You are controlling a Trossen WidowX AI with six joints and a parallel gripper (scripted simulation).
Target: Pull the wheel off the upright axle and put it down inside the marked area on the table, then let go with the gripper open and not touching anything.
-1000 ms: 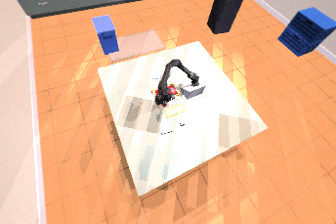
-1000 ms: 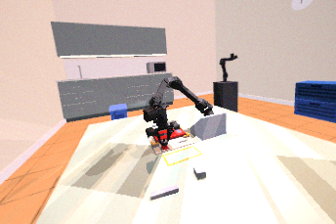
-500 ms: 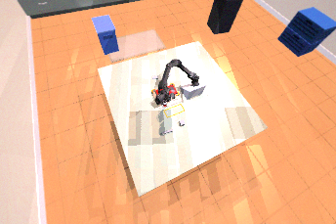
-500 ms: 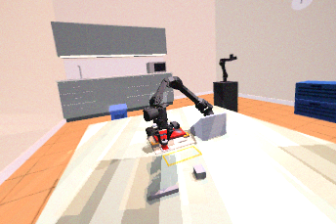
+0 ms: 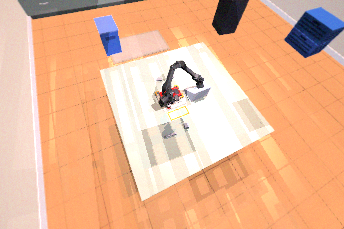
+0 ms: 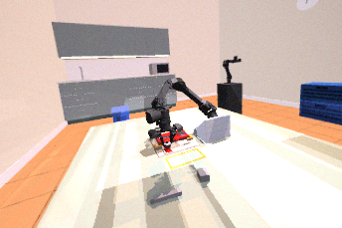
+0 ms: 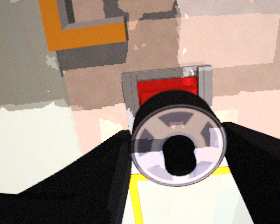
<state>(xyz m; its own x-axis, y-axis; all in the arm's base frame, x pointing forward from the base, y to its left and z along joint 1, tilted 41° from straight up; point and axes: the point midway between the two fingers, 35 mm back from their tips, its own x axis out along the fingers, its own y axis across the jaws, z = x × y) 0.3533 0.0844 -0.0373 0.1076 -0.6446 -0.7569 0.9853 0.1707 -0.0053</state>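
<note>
My gripper tip is right at the wheel.
</note>
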